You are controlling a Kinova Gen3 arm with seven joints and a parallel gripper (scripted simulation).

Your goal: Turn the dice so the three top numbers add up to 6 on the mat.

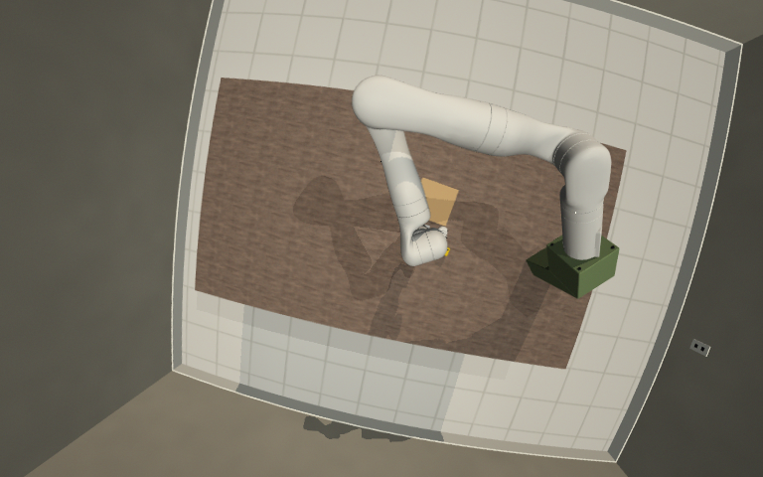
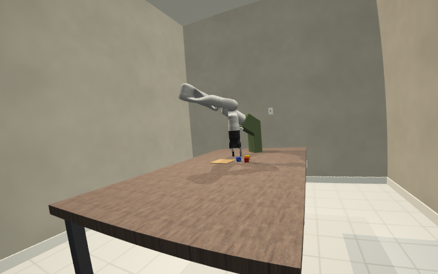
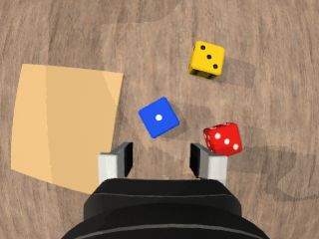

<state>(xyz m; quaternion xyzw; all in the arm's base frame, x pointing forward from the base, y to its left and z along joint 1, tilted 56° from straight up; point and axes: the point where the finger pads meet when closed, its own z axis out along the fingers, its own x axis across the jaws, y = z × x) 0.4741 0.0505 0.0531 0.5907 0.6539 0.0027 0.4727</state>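
My hand is 30 mm past the blue die and 40 mm above it. Round my hand: yellow die 80 mm behind, 60 mm to the left, 40 mm below; tan mat 40 mm behind, 120 mm to the right, 60 mm below; red die 60 mm to the left, 40 mm below.
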